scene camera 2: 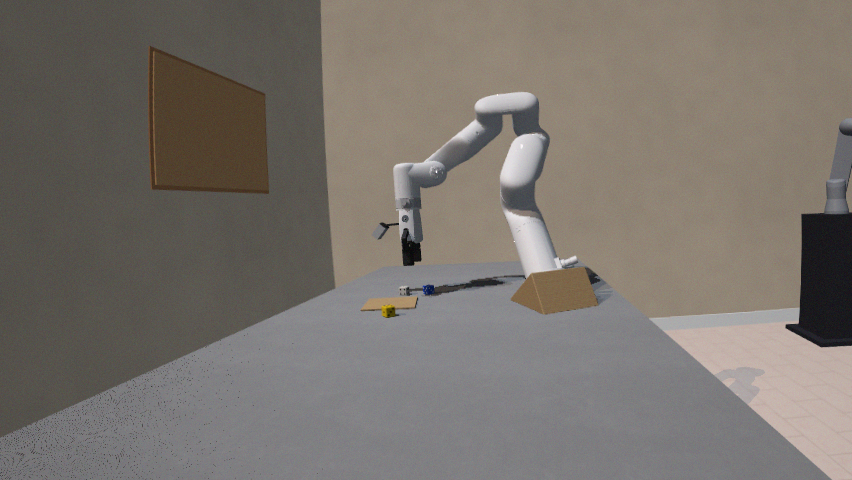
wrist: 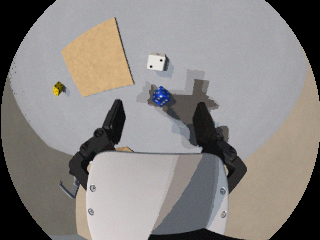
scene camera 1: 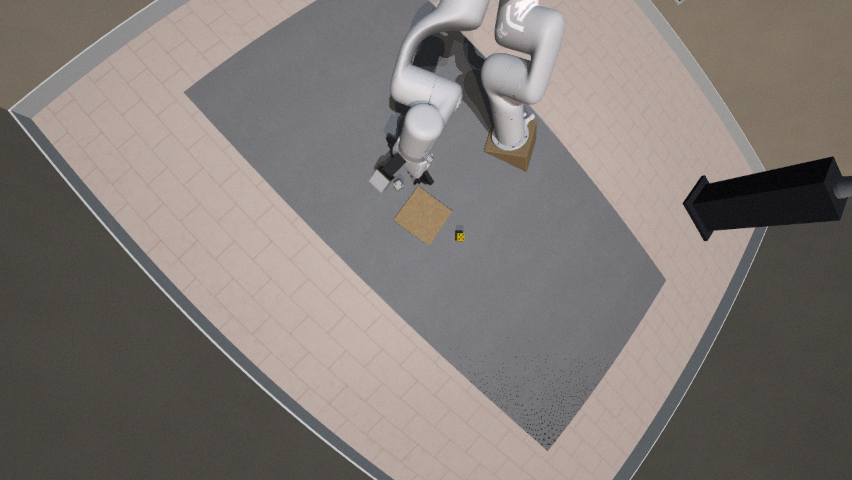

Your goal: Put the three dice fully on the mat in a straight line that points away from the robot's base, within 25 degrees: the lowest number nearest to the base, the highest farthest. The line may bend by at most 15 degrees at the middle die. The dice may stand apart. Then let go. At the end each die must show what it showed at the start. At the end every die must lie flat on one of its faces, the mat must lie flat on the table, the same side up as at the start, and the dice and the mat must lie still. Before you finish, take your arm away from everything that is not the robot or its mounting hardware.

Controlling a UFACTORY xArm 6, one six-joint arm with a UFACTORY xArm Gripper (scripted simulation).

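Note:
A tan mat (scene camera 1: pixel 422 215) is here in the scene, and I find it in the wrist view (wrist: pixel 96 60) too. As for my gripper (scene camera 2: pixel 412 263), I can see it in scene camera 1 (scene camera 1: pixel 406 169) and also in the wrist view (wrist: pixel 159 108).

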